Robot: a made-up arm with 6 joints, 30 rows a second.
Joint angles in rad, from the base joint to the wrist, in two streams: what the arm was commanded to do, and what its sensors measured. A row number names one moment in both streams.
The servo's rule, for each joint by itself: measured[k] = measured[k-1] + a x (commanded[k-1-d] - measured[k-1]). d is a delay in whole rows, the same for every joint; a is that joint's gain. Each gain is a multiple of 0.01, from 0.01 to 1. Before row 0 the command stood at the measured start. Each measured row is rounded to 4 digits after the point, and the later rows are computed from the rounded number. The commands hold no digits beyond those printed.
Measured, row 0: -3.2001, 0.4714, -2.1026, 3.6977, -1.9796, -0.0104
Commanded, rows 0 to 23: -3.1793, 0.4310, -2.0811, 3.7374, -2.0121, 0.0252; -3.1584, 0.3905, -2.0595, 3.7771, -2.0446, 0.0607; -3.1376, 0.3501, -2.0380, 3.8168, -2.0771, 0.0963; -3.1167, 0.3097, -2.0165, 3.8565, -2.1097, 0.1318; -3.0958, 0.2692, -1.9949, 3.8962, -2.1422, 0.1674; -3.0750, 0.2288, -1.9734, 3.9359, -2.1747, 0.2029; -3.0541, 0.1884, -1.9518, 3.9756, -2.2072, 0.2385; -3.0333, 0.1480, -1.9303, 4.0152, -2.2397, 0.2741; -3.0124, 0.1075, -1.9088, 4.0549, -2.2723, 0.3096; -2.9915, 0.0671, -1.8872, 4.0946, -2.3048, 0.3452; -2.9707, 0.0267, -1.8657, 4.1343, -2.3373, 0.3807; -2.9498, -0.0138, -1.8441, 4.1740, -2.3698, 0.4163; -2.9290, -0.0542, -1.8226, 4.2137, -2.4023, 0.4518; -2.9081, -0.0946, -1.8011, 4.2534, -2.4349, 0.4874; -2.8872, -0.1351, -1.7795, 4.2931, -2.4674, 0.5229; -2.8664, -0.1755, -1.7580, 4.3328, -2.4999, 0.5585; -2.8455, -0.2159, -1.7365, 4.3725, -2.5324, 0.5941; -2.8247, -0.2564, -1.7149, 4.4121, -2.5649, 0.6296; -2.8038, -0.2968, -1.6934, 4.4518, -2.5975, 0.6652; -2.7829, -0.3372, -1.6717, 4.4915, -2.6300, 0.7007; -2.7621, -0.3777, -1.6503, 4.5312, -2.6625, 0.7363; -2.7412, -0.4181, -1.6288, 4.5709, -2.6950, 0.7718; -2.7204, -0.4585, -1.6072, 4.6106, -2.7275, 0.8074; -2.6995, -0.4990, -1.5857, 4.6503, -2.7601, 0.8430
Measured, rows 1 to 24: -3.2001, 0.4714, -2.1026, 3.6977, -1.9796, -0.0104; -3.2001, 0.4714, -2.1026, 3.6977, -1.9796, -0.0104; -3.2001, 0.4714, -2.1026, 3.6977, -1.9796, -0.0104; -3.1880, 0.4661, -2.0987, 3.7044, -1.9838, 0.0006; -3.1708, 0.4563, -2.0916, 3.7168, -1.9917, 0.0192; -3.1515, 0.4425, -2.0820, 3.7338, -2.0028, 0.0431; -3.1313, 0.4252, -2.0702, 3.7547, -2.0167, 0.0706; -3.1107, 0.4049, -2.0566, 3.7788, -2.0330, 0.1006; -3.0900, 0.3820, -2.0416, 3.8055, -2.0514, 0.1323; -3.0692, 0.3568, -2.0254, 3.8344, -2.0717, 0.1652; -3.0484, 0.3297, -2.0083, 3.8651, -2.0935, 0.1990; -3.0275, 0.3008, -1.9904, 3.8974, -2.1167, 0.2333; -3.0066, 0.2704, -1.9718, 3.9309, -2.1412, 0.2680; -2.9858, 0.2387, -1.9527, 3.9655, -2.1667, 0.3029; -2.9649, 0.2059, -1.9332, 4.0009, -2.1931, 0.3381; -2.9441, 0.1721, -1.9133, 4.0371, -2.2203, 0.3733; -2.9232, 0.1374, -1.8931, 4.0739, -2.2482, 0.4087; -2.9023, 0.1020, -1.8727, 4.1112, -2.2767, 0.4441; -2.8815, 0.0659, -1.8521, 4.1489, -2.3057, 0.4796; -2.8606, 0.0293, -1.8313, 4.1869, -2.3352, 0.5151; -2.8398, -0.0078, -1.8103, 4.2252, -2.3651, 0.5506; -2.8189, -0.0454, -1.7893, 4.2637, -2.3953, 0.5861; -2.7980, -0.0833, -1.7681, 4.3024, -2.4258, 0.6216; -2.7772, -0.1216, -1.7469, 4.3413, -2.4566, 0.6572
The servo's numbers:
d 3
a 0.58 0.13 0.18 0.17 0.13 0.31

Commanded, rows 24 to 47: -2.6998, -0.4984, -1.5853, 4.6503, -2.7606, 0.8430; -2.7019, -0.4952, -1.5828, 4.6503, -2.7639, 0.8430; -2.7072, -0.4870, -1.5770, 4.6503, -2.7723, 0.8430; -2.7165, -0.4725, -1.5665, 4.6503, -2.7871, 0.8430; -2.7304, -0.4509, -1.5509, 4.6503, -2.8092, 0.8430; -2.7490, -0.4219, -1.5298, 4.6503, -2.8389, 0.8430; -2.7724, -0.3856, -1.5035, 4.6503, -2.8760, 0.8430; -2.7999, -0.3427, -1.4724, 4.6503, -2.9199, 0.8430; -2.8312, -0.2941, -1.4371, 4.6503, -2.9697, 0.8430; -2.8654, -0.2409, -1.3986, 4.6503, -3.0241, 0.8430; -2.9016, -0.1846, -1.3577, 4.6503, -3.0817, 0.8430; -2.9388, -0.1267, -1.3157, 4.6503, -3.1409, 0.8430; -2.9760, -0.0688, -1.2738, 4.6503, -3.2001, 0.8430; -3.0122, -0.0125, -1.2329, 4.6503, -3.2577, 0.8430; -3.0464, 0.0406, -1.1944, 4.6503, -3.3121, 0.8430; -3.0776, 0.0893, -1.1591, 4.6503, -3.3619, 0.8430; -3.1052, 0.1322, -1.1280, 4.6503, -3.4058, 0.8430; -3.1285, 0.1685, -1.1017, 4.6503, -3.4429, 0.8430; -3.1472, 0.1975, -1.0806, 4.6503, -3.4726, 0.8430; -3.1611, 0.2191, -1.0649, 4.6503, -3.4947, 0.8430; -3.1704, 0.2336, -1.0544, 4.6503, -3.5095, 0.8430; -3.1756, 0.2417, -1.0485, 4.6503, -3.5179, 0.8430; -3.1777, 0.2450, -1.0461, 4.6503, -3.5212, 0.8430; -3.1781, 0.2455, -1.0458, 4.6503, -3.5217, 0.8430
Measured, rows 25 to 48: -2.7563, -0.1601, -1.7256, 4.3803, -2.4876, 0.6927; -2.7355, -0.1989, -1.7043, 4.4195, -2.5188, 0.7283; -2.7146, -0.2379, -1.6830, 4.4587, -2.5502, 0.7639; -2.7060, -0.2718, -1.6654, 4.4913, -2.5776, 0.7884; -2.7036, -0.3008, -1.6505, 4.5183, -2.6018, 0.8053; -2.7057, -0.3250, -1.6373, 4.5407, -2.6240, 0.8170; -2.7120, -0.3442, -1.6246, 4.5593, -2.6452, 0.8251; -2.7227, -0.3581, -1.6113, 4.5748, -2.6665, 0.8306; -2.7380, -0.3664, -1.5966, 4.5876, -2.6889, 0.8344; -2.7580, -0.3689, -1.5798, 4.5983, -2.7132, 0.8371; -2.7823, -0.3655, -1.5605, 4.6071, -2.7401, 0.8389; -2.8107, -0.3562, -1.5383, 4.6144, -2.7699, 0.8402; -2.8424, -0.3412, -1.5132, 4.6205, -2.8029, 0.8411; -2.8767, -0.3208, -1.4852, 4.6256, -2.8391, 0.8417; -2.9127, -0.2956, -1.4547, 4.6298, -2.8783, 0.8421; -2.9494, -0.2661, -1.4221, 4.6333, -2.9201, 0.8424; -2.9858, -0.2331, -1.3880, 4.6362, -2.9640, 0.8426; -3.0209, -0.1975, -1.3532, 4.6386, -3.0093, 0.8427; -3.0538, -0.1602, -1.3183, 4.6406, -3.0551, 0.8428; -3.0836, -0.1222, -1.2840, 4.6422, -3.1007, 0.8429; -3.1096, -0.0844, -1.2512, 4.6436, -3.1452, 0.8429; -3.1314, -0.0478, -1.2205, 4.6447, -3.1878, 0.8429; -3.1486, -0.0131, -1.1925, 4.6457, -3.2277, 0.8429; -3.1612, 0.0190, -1.1676, 4.6465, -3.2643, 0.8429
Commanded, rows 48 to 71: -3.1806, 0.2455, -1.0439, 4.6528, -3.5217, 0.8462; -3.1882, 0.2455, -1.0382, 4.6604, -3.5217, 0.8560; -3.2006, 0.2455, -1.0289, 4.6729, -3.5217, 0.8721; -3.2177, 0.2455, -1.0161, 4.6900, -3.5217, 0.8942; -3.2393, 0.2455, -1.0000, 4.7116, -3.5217, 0.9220; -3.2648, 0.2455, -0.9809, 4.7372, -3.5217, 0.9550; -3.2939, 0.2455, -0.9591, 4.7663, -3.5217, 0.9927; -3.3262, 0.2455, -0.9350, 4.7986, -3.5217, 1.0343; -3.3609, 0.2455, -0.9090, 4.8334, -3.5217, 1.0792; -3.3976, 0.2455, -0.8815, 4.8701, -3.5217, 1.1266; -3.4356, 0.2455, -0.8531, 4.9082, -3.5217, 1.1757; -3.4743, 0.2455, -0.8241, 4.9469, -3.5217, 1.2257; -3.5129, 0.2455, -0.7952, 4.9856, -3.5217, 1.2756; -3.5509, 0.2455, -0.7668, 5.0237, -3.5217, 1.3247; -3.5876, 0.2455, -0.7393, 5.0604, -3.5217, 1.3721; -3.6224, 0.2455, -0.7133, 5.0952, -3.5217, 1.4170; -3.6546, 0.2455, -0.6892, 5.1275, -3.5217, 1.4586; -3.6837, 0.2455, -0.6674, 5.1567, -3.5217, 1.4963; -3.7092, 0.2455, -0.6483, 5.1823, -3.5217, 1.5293; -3.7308, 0.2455, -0.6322, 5.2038, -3.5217, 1.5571; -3.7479, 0.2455, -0.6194, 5.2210, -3.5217, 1.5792; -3.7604, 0.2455, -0.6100, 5.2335, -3.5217, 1.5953; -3.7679, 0.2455, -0.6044, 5.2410, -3.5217, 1.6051; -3.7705, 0.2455, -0.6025, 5.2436, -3.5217, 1.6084
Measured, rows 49 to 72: -3.1696, 0.0480, -1.1462, 4.6471, -3.2973, 0.8429; -3.1743, 0.0736, -1.1282, 4.6476, -3.3264, 0.8429; -3.1765, 0.0959, -1.1134, 4.6481, -3.3518, 0.8429; -3.1789, 0.1153, -1.1009, 4.6489, -3.3739, 0.8439; -3.1843, 0.1322, -1.0896, 4.6509, -3.3931, 0.8477; -3.1938, 0.1469, -1.0787, 4.6546, -3.4098, 0.8553; -3.2077, 0.1597, -1.0674, 4.6606, -3.4243, 0.8674; -3.2260, 0.1709, -1.0553, 4.6693, -3.4370, 0.8843; -3.2485, 0.1806, -1.0419, 4.6808, -3.4480, 0.9062; -3.2748, 0.1890, -1.0270, 4.6953, -3.4576, 0.9330; -3.3046, 0.1963, -1.0104, 4.7129, -3.4659, 0.9644; -3.3373, 0.2027, -0.9921, 4.7334, -3.4732, 1.0000; -3.3723, 0.2083, -0.9722, 4.7566, -3.4795, 1.0392; -3.4090, 0.2131, -0.9508, 4.7824, -3.4850, 1.0815; -3.4469, 0.2173, -0.9280, 4.8104, -3.4898, 1.1262; -3.4852, 0.2210, -0.9041, 4.8402, -3.4939, 1.1725; -3.5233, 0.2242, -0.8794, 4.8714, -3.4975, 1.2197; -3.5606, 0.2270, -0.8542, 4.9035, -3.5006, 1.2669; -3.5964, 0.2294, -0.8288, 4.9361, -3.5033, 1.3134; -3.6302, 0.2315, -0.8037, 4.9686, -3.5057, 1.3584; -3.6612, 0.2333, -0.7792, 5.0006, -3.5078, 1.4011; -3.6890, 0.2349, -0.7556, 5.0315, -3.5096, 1.4408; -3.7132, 0.2363, -0.7334, 5.0608, -3.5112, 1.4769; -3.7333, 0.2375, -0.7129, 5.0880, -3.5126, 1.5086
